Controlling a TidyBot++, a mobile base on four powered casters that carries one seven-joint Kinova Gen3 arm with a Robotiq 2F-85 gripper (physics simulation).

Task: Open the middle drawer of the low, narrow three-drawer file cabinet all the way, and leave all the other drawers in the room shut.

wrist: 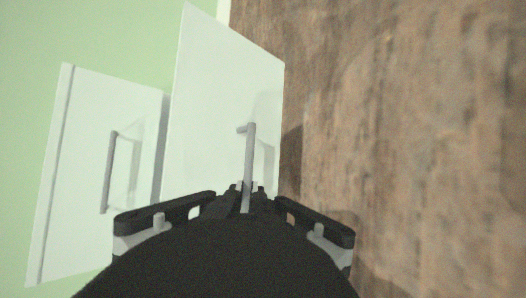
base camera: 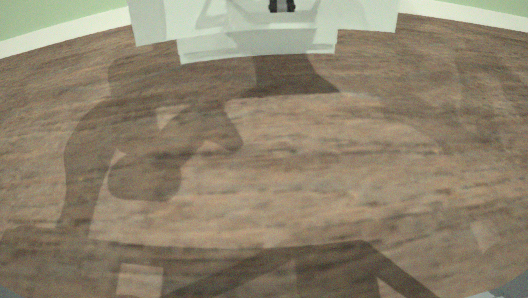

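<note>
The low white file cabinet has its middle drawer pulled out, with its front standing well forward of the drawer above it; whether it is at its full stop I cannot tell. My gripper is shut on the grey bar handle of that drawer. The top drawer looks shut, set back at the left of the wrist view, with its own grey handle untouched. The bottom drawer looks shut under the pulled-out front in the base view. Its handle does not show.
The pale green wall with its white skirting board stands behind the cabinet. Wooden floor lies before it and to both sides, crossed by the arm's shadows.
</note>
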